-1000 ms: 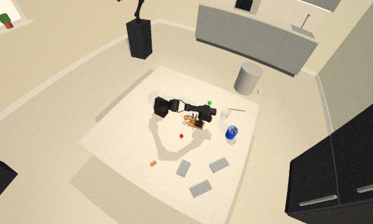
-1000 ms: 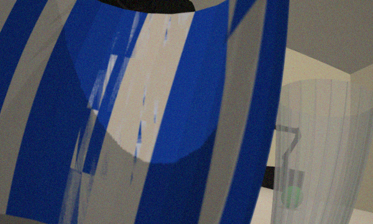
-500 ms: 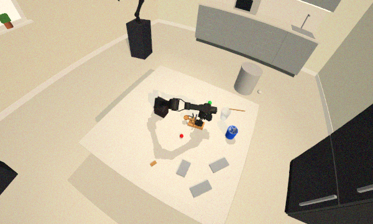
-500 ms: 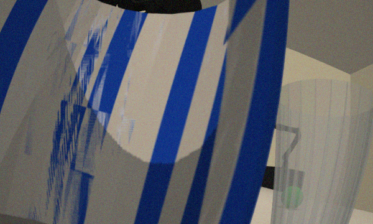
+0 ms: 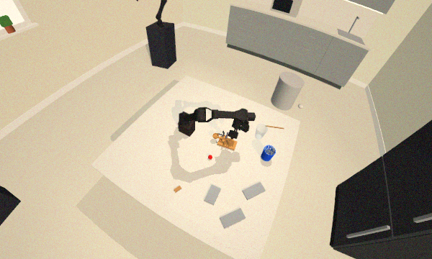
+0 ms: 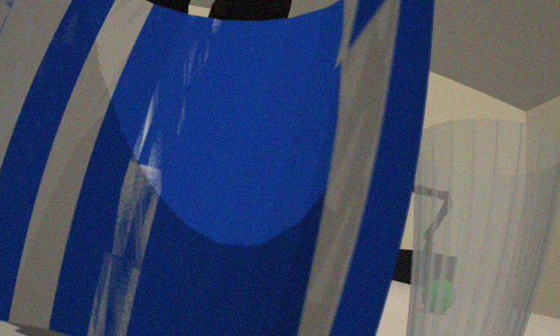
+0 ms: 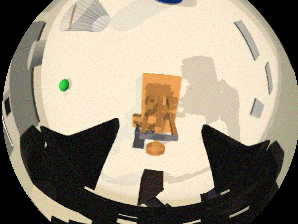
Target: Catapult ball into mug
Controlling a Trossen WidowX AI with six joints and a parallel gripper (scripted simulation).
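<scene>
The red ball is 17 cm to the right of my gripper tip, 12 cm below it and 11 cm behind it. Also, from my gripper tip: clear glass: 20 cm ahead, 16 cm to the left, 11 cm below; blue striped mug: 29 cm ahead, 11 cm below, 1 cm to the right; wooden catapult: 9 cm below, 6 cm behind, 2 cm to the left.
</scene>
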